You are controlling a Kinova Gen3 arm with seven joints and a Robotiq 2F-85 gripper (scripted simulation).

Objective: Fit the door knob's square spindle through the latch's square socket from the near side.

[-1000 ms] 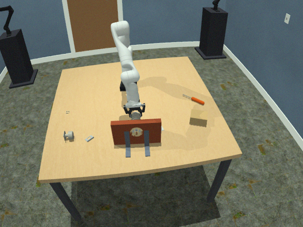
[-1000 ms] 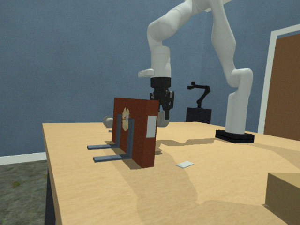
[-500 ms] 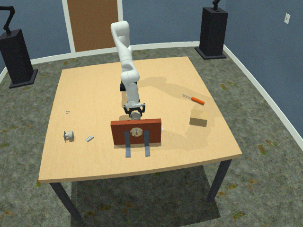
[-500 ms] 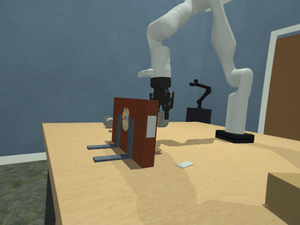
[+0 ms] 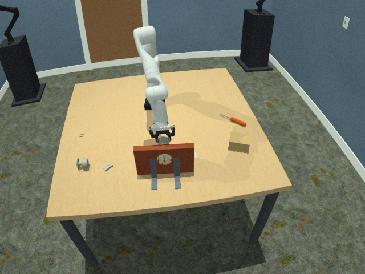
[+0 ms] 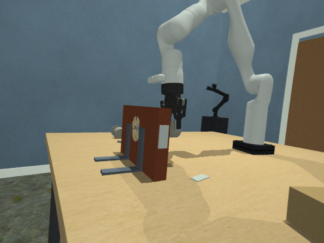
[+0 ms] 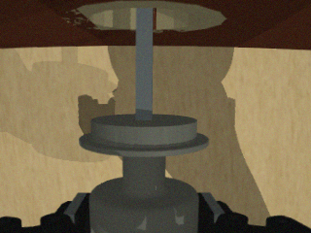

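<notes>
Right now my hand is 11 cm short of the wooden slab, 2 cm to the left of it and 2 cm above it. Round my hand: door knob: 4 cm ahead, 1 cm below; tan box: 2 cm ahead, 44 cm to the left, 9 cm below.
</notes>
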